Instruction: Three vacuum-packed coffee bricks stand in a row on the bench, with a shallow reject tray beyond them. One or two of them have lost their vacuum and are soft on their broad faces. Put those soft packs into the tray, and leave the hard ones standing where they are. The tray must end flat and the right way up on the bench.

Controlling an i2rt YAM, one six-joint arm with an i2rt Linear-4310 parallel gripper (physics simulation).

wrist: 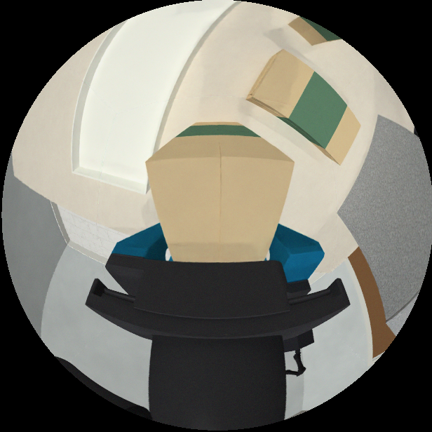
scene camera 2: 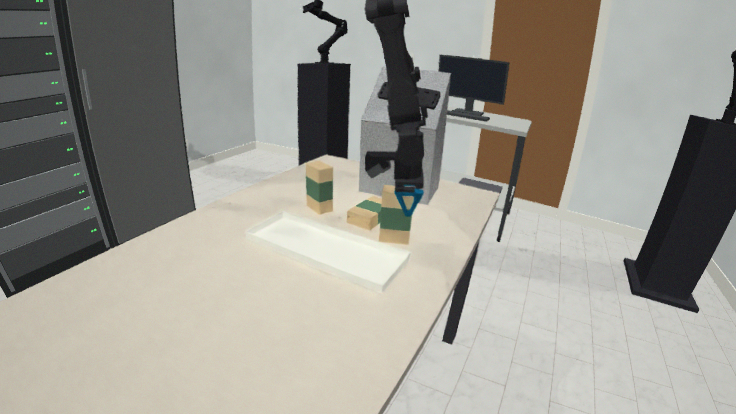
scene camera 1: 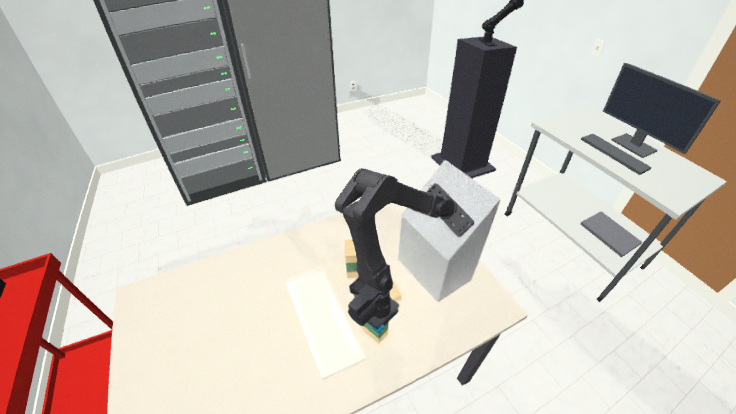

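Scene:
There is a white tray that I can see in scene camera 1 point(334, 347), and the wrist view and scene camera 2 show it as well. On the tray, point(wrist: 125, 97) and point(scene camera 2: 353, 256) are the same spot.

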